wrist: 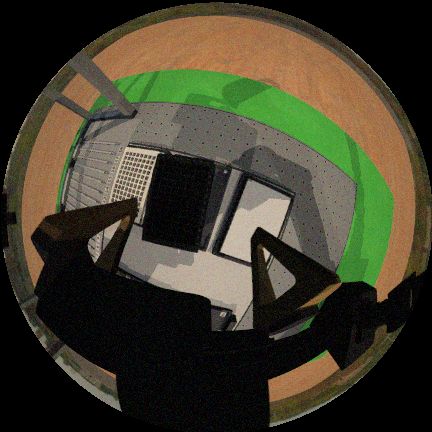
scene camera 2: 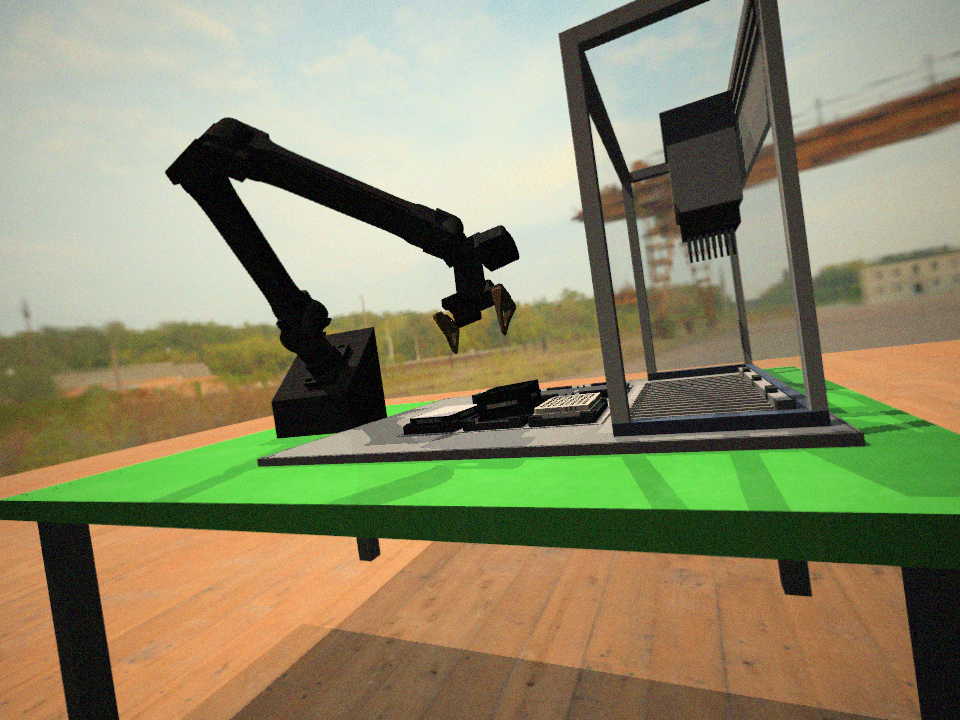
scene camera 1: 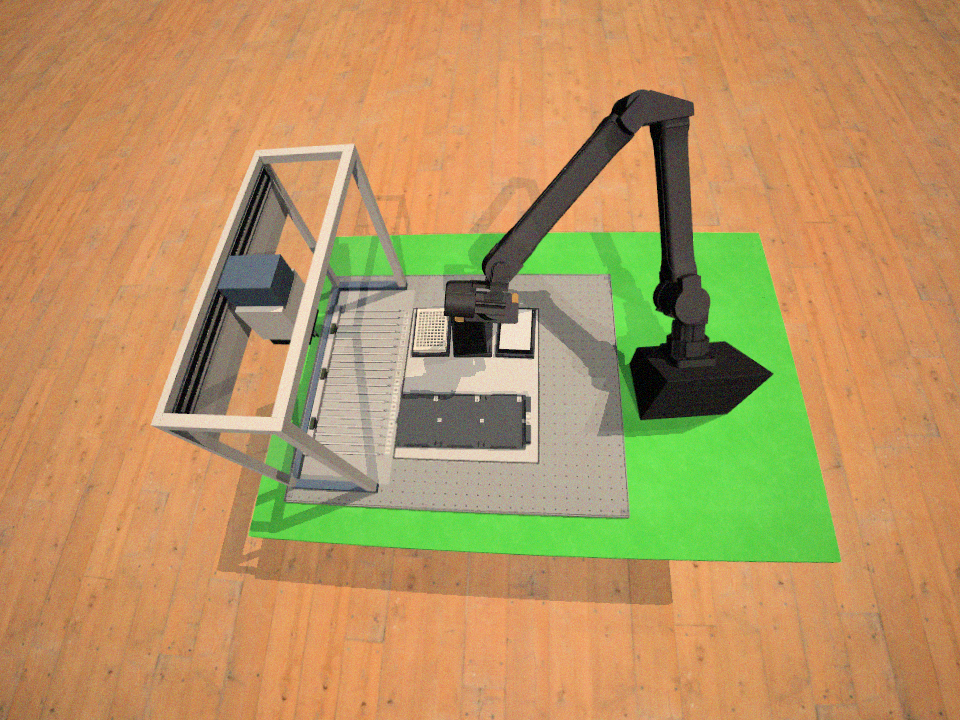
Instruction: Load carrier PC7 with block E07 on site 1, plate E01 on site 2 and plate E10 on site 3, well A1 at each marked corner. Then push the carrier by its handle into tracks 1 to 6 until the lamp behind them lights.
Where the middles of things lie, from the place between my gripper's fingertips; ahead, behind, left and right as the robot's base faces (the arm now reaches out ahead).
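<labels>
My hand is 12 cm above the dark carrier (scene camera 2: 601,387), 23 cm to the right of it and 7 cm short of it. Then there's the pipetting head (scene camera 1: 275,323), and that's 19 cm above my hand, 9 cm to the left of it and 39 cm ahead of it. Of the things named here, going by their middles, the dark carrier is the nearest to my hand.
</labels>
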